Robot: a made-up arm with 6 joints.
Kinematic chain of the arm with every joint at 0, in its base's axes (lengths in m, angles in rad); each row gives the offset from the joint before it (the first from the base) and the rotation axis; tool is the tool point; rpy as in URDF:
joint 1: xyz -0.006 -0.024 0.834 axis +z
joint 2: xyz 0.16 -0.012 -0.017 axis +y
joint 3: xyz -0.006 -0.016 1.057 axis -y
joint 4: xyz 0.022 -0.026 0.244 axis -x
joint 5: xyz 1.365 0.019 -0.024 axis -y
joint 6: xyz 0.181 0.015 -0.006 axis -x
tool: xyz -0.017 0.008 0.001 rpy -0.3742 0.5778 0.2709
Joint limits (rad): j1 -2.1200..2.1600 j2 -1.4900..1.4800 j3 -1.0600..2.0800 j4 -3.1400..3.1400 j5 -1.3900..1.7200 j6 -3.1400..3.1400
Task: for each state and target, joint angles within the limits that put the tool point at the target. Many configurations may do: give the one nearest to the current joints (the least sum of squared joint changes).
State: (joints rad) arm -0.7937 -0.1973 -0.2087 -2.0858 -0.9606 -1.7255
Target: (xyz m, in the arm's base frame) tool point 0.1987 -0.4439 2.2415
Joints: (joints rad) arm -1.2547 -1.0494 -0.6509 -2.1452 -1.0013 -1.7251
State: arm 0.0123 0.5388 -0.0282 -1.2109 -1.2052 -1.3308
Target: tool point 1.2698 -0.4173 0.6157
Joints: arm -0.3912 0.3513 -0.7554 -1.0859 -1.3021 -1.3359
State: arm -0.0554 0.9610 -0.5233 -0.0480 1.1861 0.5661
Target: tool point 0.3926 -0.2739 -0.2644
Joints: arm -0.4915 1.3411 -0.9734 -0.1569 1.1426 0.5713
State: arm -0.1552 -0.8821 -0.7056 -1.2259 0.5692 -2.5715
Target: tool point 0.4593 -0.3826 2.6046
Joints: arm -0.4682 -0.7689 -0.2298 -1.2312 0.6172 -2.5688
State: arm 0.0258 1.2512 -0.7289 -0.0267 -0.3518 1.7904
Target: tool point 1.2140 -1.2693 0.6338
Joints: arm -0.7831 0.5098 -0.3886 0.0118 -0.3610 1.7941
